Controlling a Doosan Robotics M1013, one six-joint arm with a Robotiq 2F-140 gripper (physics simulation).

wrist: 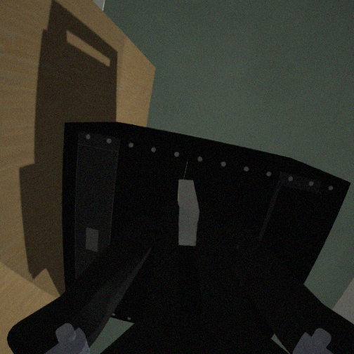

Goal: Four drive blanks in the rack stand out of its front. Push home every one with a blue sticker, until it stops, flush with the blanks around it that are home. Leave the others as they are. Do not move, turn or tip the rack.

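Observation:
The black rack (69,200) spans the middle of the wrist view, its front very dark, with a row of small light dots along its upper edge. A dark grey drive blank (95,190) shows at the left of the front, with a small grey patch low on it. Part of another panel or blank (300,186) shows faintly at the right. Blue stickers cannot be made out, nor which blanks stand out. My gripper (184,192) is shut and empty. Its light grey fingertips are together in front of the rack's middle; whether they touch it cannot be told. The fingers and linkage hide the lower middle.
A wooden surface (15,110) lies at the left, with the dark shadow (75,95) of the rack and arm across it. A dark green surface (240,65) shows beyond the rack at the top and right. A pale grey edge (346,305) shows at the lower right.

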